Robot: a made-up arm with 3 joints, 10 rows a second.
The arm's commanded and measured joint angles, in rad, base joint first. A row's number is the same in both.
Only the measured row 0 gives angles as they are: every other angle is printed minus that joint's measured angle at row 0.
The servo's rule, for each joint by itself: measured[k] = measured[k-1] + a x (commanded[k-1-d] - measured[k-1]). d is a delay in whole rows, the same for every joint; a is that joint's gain. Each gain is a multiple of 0.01, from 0.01 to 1. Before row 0 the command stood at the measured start. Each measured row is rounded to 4 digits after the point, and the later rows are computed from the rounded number. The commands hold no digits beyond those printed.
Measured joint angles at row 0:
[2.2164 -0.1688 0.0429]
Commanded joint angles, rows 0 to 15:
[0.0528 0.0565 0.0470]
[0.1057 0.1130 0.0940]
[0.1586 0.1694 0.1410]
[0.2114 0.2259 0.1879]
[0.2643 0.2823 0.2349]
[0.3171 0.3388 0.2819]
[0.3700 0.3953 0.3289]
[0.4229 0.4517 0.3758]
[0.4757 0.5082 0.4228]
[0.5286 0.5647 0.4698]
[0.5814 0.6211 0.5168]
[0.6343 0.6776 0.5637]
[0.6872 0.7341 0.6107]
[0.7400 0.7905 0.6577]
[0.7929 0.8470 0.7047]
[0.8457 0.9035 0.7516]
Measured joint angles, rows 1 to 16:
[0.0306 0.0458 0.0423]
[0.0742 0.1002 0.0888]
[0.1232 0.1563 0.1358]
[0.1744 0.2127 0.1827]
[0.2265 0.2691 0.2297]
[0.2790 0.3256 0.2767]
[0.3318 0.3821 0.3237]
[0.3846 0.4385 0.3706]
[0.4374 0.4950 0.4176]
[0.4903 0.5515 0.4646]
[0.5431 0.6079 0.5116]
[0.5960 0.6644 0.5585]
[0.6489 0.7209 0.6055]
[0.7017 0.7773 0.6525]
[0.7546 0.8338 0.6995]
[0.8074 0.8903 0.7464]
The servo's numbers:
d 0
a 0.58 0.81 0.90

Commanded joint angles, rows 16 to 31:
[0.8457 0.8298 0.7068]
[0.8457 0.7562 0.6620]
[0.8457 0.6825 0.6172]
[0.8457 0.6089 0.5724]
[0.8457 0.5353 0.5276]
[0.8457 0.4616 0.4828]
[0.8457 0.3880 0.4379]
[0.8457 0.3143 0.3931]
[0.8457 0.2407 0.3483]
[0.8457 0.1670 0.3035]
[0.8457 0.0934 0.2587]
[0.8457 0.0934 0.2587]
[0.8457 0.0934 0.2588]
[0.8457 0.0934 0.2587]
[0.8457 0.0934 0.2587]
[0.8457 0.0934 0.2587]
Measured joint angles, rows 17 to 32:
[0.8296 0.8413 0.7108]
[0.8389 0.7724 0.6669]
[0.8428 0.6996 0.6222]
[0.8445 0.6261 0.5774]
[0.8452 0.5526 0.5326]
[0.8455 0.4789 0.4878]
[0.8456 0.4053 0.4429]
[0.8457 0.3316 0.3981]
[0.8457 0.2580 0.3533]
[0.8457 0.1843 0.3085]
[0.8457 0.1107 0.2637]
[0.8457 0.0967 0.2592]
[0.8457 0.0940 0.2588]
[0.8457 0.0935 0.2587]
[0.8457 0.0934 0.2587]
[0.8457 0.0934 0.2587]

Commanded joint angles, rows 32 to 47:
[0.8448 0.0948 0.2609]
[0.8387 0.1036 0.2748]
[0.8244 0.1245 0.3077]
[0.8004 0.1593 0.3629]
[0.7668 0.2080 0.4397]
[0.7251 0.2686 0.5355]
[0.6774 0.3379 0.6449]
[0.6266 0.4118 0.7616]
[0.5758 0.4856 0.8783]
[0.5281 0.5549 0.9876]
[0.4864 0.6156 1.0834]
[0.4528 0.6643 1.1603]
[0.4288 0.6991 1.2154]
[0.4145 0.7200 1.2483]
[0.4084 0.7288 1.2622]
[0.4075 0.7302 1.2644]
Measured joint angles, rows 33 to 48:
[0.8452 0.0945 0.2607]
[0.8414 0.1019 0.2734]
[0.8315 0.1202 0.3043]
[0.8135 0.1519 0.3570]
[0.7864 0.1973 0.4314]
[0.7508 0.2551 0.5251]
[0.7082 0.3222 0.6329]
[0.6609 0.3948 0.7487]
[0.6115 0.4683 0.8653]
[0.5631 0.5384 0.9754]
[0.5186 0.6009 1.0726]
[0.4804 0.6523 1.1515]
[0.4505 0.6902 1.2090]
[0.4296 0.7143 1.2444]
[0.4173 0.7260 1.2604]
[0.4116 0.7294 1.2640]

